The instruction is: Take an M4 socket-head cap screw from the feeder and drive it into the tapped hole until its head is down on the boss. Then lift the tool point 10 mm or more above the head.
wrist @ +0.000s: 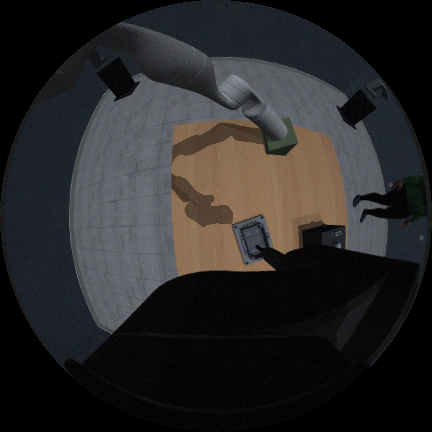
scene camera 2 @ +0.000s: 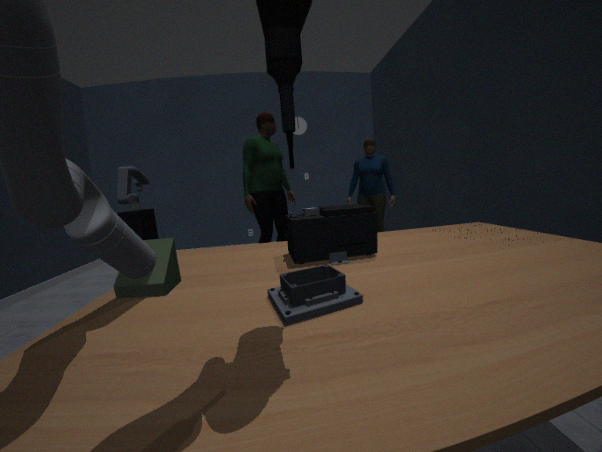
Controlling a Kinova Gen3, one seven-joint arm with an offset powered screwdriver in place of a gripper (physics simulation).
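Observation:
My gripper, a black screwdriver (scene camera 2: 291, 161) (wrist: 259, 247), points down with its thin tip high above the table. In the wrist view its tip overlaps the inside of the housing. Whether a screw is on the tip is too small and dark to tell. The dark open-topped housing (scene camera 2: 320, 288) (wrist: 244, 240) sits on a grey base plate (scene camera 2: 324, 310) (wrist: 239, 243) with holes at its corners. The tapped hole and its boss cannot be made out. The black box-shaped feeder (scene camera 2: 332, 237) (wrist: 311, 237) stands behind the housing in the scene view, with small light fittings on top.
A green block (scene camera 2: 167, 270) (wrist: 281, 146) at the table's left in the scene view bears the grey arm (scene camera 2: 112, 240) (wrist: 267, 120). A small grey bracket (scene camera 2: 338, 257) stands before the feeder. Two people (scene camera 2: 265, 170) (scene camera 2: 371, 172) stand beyond the wooden table (scene camera 2: 425, 325) (wrist: 215, 175).

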